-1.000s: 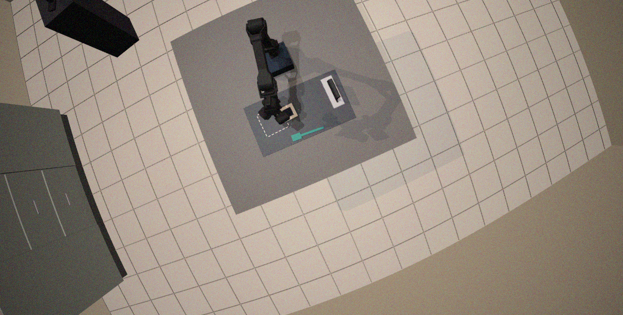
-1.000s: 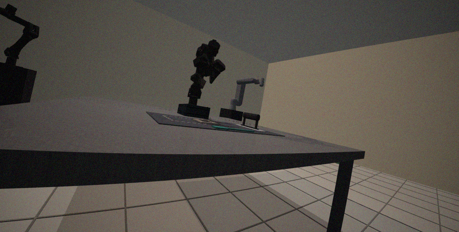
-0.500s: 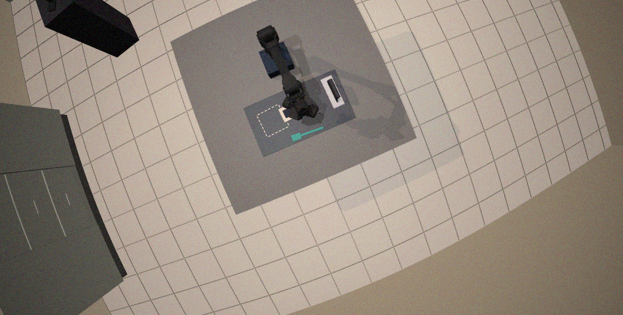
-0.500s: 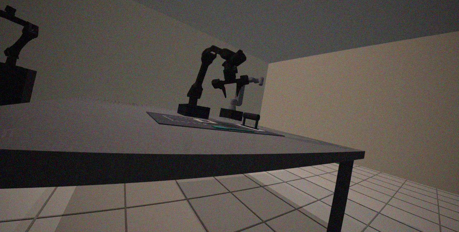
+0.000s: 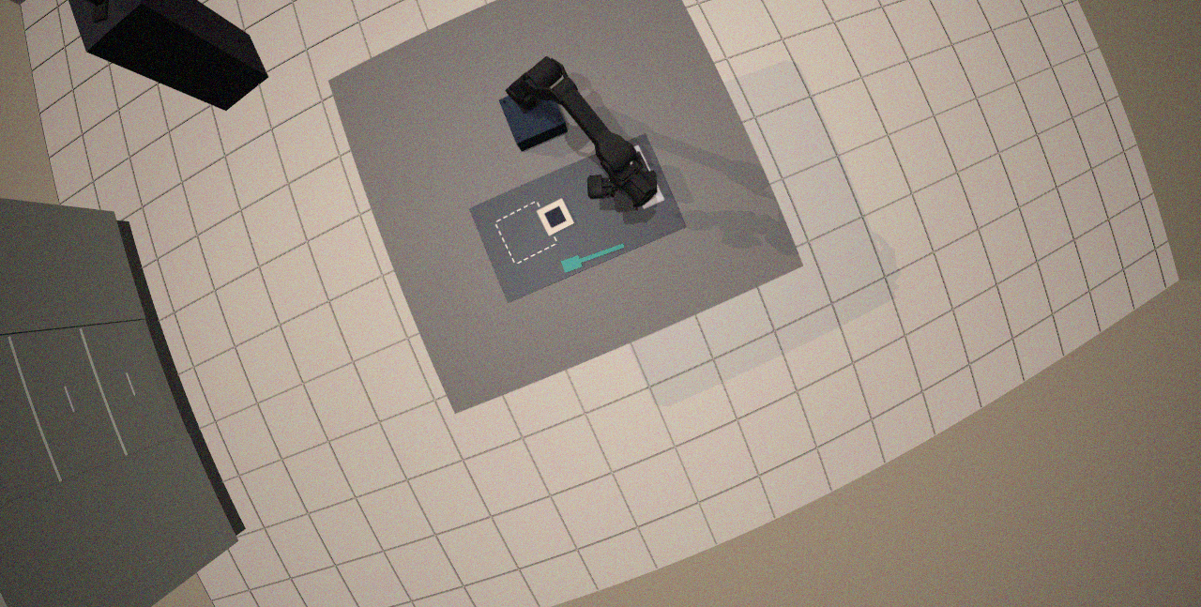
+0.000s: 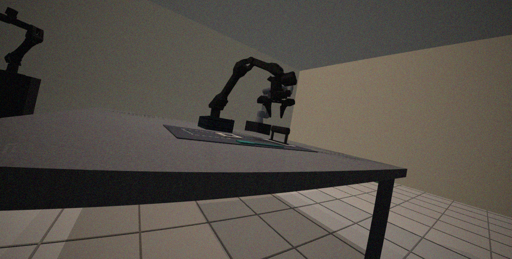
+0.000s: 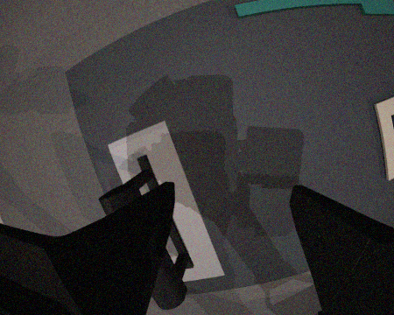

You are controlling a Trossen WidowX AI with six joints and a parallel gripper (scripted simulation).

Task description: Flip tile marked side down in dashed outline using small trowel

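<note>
Now: gripper tip 100 mm to the right of the dark-handled trowel, 90 mm above it and 20 mm past it. From my gripper tip the other things lie so: teal trowel: 190 mm to the right, 120 mm below, 100 mm ahead; tile: 210 mm to the right, 120 mm below, 70 mm behind; dark mat: 150 mm to the right, 150 mm below, 40 mm behind.
</note>
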